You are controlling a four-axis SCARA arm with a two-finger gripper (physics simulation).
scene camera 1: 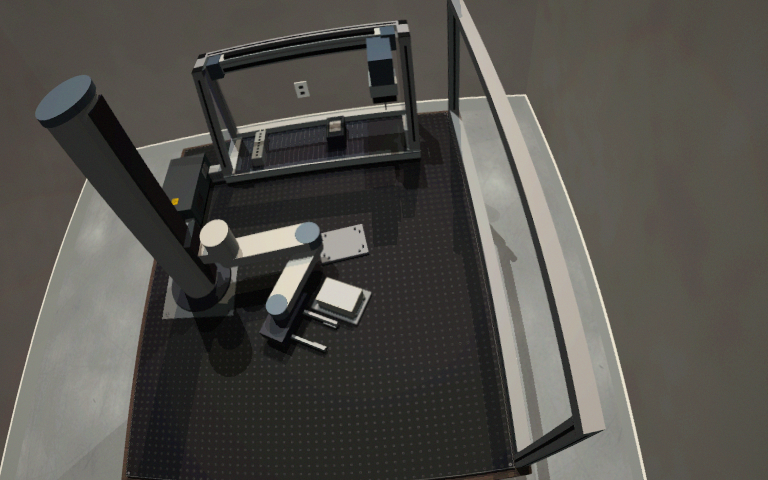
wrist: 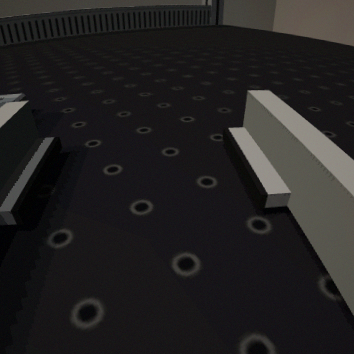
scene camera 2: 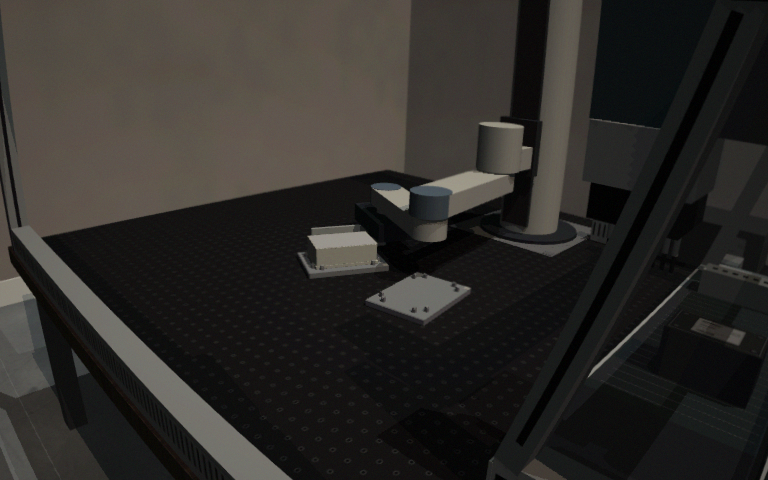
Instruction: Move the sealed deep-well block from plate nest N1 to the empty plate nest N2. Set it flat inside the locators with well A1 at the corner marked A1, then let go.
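Places are measured from the arm's base along level axes (x ahead, y left, z up), in centimetres.
Pixels of known places: gripper, fingertip midpoint: (scene camera 1: 331, 337) (wrist: 140, 117); arm's base, link origin: (scene camera 1: 202, 282) (scene camera 2: 527, 232).
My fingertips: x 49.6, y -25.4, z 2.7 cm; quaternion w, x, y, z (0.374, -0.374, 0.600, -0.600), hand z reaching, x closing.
Observation:
For each thing: its top centre in the pictures, then the offset to it from my fingertips. "spot": a spot on its surface instead. Level surfaces: height alone.
- sealed deep-well block, top centre: (scene camera 2: 342, 239) (scene camera 1: 338, 294) dx +3.3, dy +12.7, dz +4.0 cm
- grey plate nest N1, top centre: (scene camera 2: 342, 254) (scene camera 1: 340, 298) dx +3.3, dy +12.7, dz +0.8 cm
- Empty nest N2, top centre: (scene camera 2: 420, 288) (scene camera 1: 341, 241) dx +4.2, dy +34.6, dz +0.8 cm
- rack, surface spot: (scene camera 1: 258, 147) spot: dx -29.0, dy +80.0, dz +8.0 cm
- dark box, surface spot: (scene camera 1: 336, 135) spot: dx +4.0, dy +77.3, dz +10.6 cm
- tall framed panel, surface height: dz +59.3 cm
- grey cabinet, surface spot: (scene camera 1: 184, 183) spot: dx -59.2, dy +64.5, dz +10.1 cm
The sealed deep-well block (scene camera 1: 339, 295) (scene camera 2: 342, 249), off-white, sits on grey plate nest N1 (scene camera 1: 365, 303) (scene camera 2: 345, 271) and looks level. Empty nest N2 (scene camera 1: 344, 243) (scene camera 2: 419, 295) is a light plate with small locator pins near its corners, behind N1 in scene camera 1. The A1 markings are not legible. My gripper (scene camera 1: 332, 336) (wrist: 140, 117) is shut at its narrowest, with a wide gap between its two long parallel fingers and nothing between them. Both fingers are low over the mat, beside N1, with the nearer one alongside the block. In scene camera 2 the block partly hides them.
A gantry frame (scene camera 1: 412, 96) stands at the back, with a rack (scene camera 1: 258, 147) and a dark box (scene camera 1: 336, 135) inside. A tall framed panel (scene camera 1: 532, 186) runs along the right side. The arm's column (scene camera 1: 141, 198) and a grey cabinet (scene camera 1: 184, 183) are on the left.

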